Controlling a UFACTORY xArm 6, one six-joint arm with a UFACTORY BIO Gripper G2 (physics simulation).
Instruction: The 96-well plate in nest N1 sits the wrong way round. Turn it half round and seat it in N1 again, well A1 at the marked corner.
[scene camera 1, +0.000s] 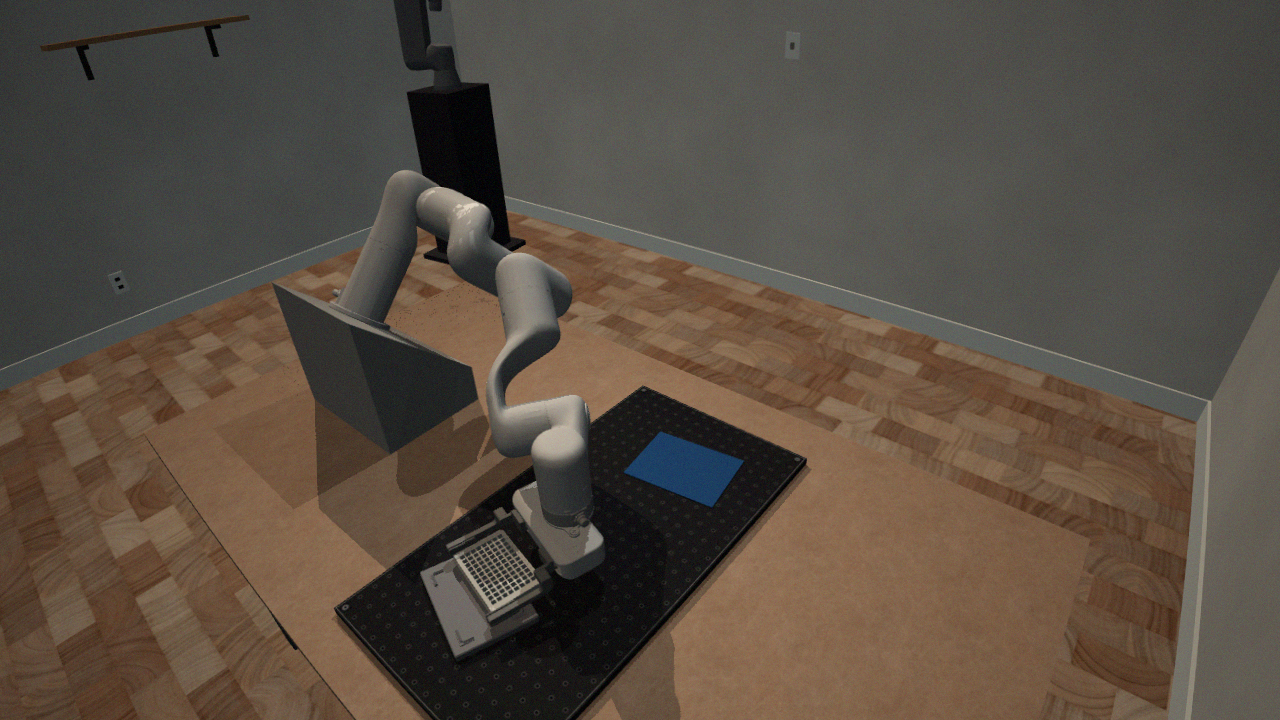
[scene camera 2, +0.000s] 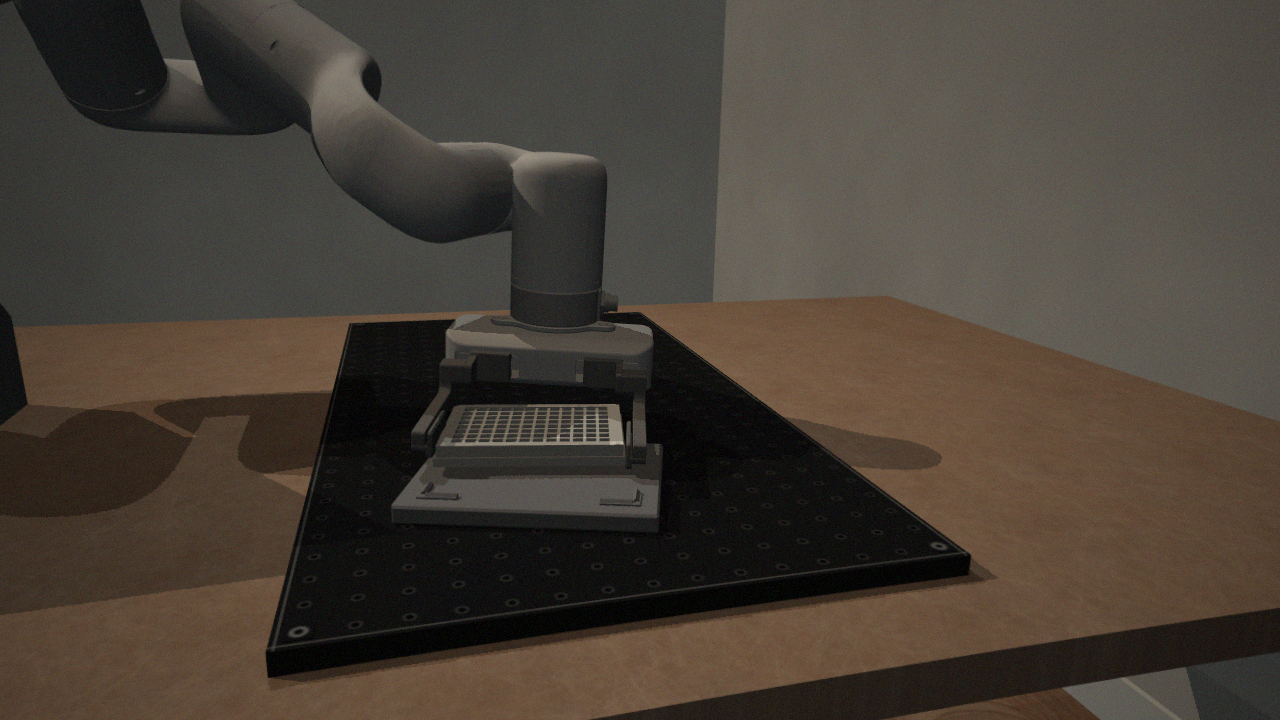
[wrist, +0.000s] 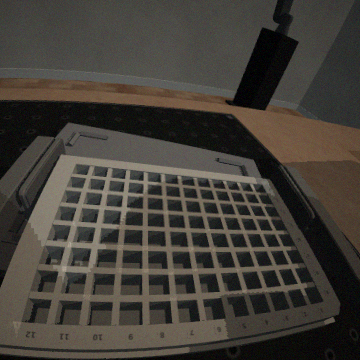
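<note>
The white 96-well plate (scene camera 1: 497, 569) (scene camera 2: 532, 424) (wrist: 165, 240) is held roughly level between the fingers of my gripper (scene camera 1: 494, 575) (scene camera 2: 530, 438) (wrist: 171, 185), which is shut on its two short sides. In the wrist view the column numbers run along the near edge, 12 at the left and low numbers at the right. The plate is a little above the rear part of the grey nest N1 (scene camera 1: 450, 601) (scene camera 2: 537, 492) (wrist: 150, 147), shifted off its far end. Two raised corner stops of the nest show; the rear ones are hidden. I cannot make out which corner is marked.
The nest stands on a black perforated board (scene camera 1: 626, 573) (scene camera 2: 760, 537) (wrist: 165, 115). A flat blue rectangle (scene camera 1: 684, 468) lies farther back on that board. A grey angular pedestal (scene camera 1: 358, 376) carries the arm. Another arm stands on a black pedestal (scene camera 1: 458, 152) (wrist: 265, 70) by the wall.
</note>
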